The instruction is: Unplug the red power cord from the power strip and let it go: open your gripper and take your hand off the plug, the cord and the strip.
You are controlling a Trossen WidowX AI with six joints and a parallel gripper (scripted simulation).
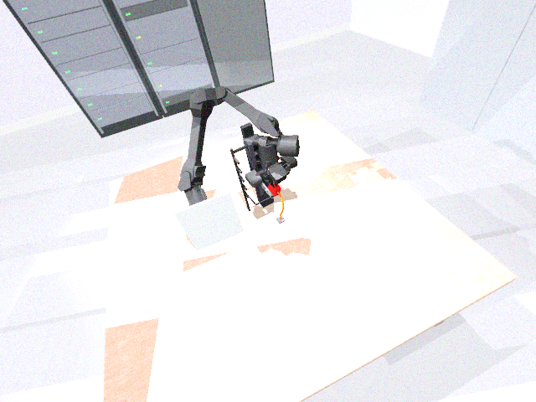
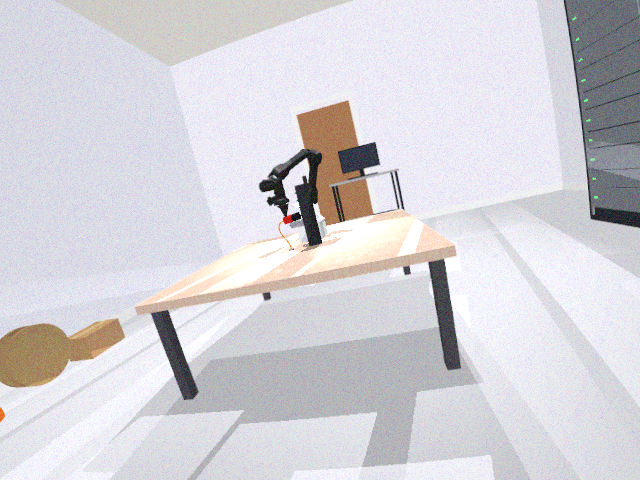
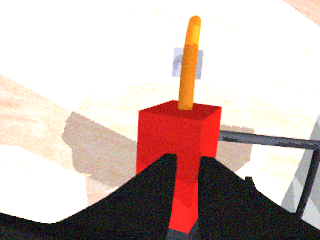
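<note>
Now: the red plug 20 mm to the left of my gripper tip and 10 mm below it.
</note>
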